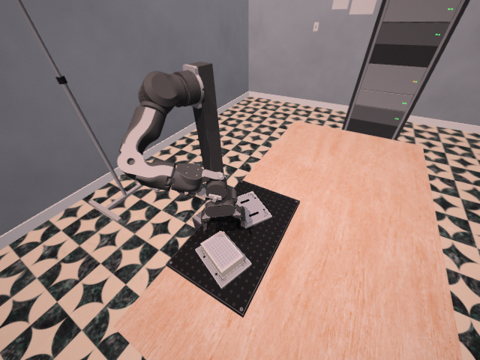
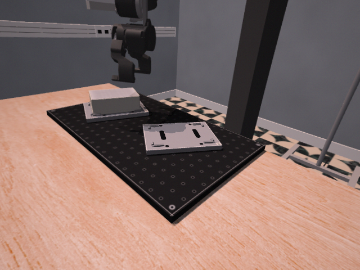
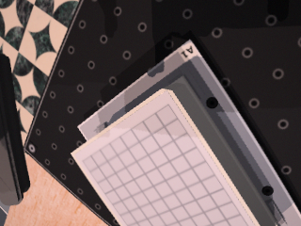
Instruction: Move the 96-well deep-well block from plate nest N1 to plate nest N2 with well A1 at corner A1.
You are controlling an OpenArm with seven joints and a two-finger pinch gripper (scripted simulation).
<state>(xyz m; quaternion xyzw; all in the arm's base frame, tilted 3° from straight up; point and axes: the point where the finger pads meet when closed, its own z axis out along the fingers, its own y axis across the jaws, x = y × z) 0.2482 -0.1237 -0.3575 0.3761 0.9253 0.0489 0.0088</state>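
Now: the white deep-well block 70 mm below my hand, 50 mm to the right of it and 40 mm ahead of it. Round my hand: plate nest N2 (170 mm to the left, 100 mm below, 40 mm behind); then A1 mark (90 mm below, 30 mm behind, 10 mm to the left); then plate nest N1 (100 mm below, 50 mm to the right, 40 mm ahead).
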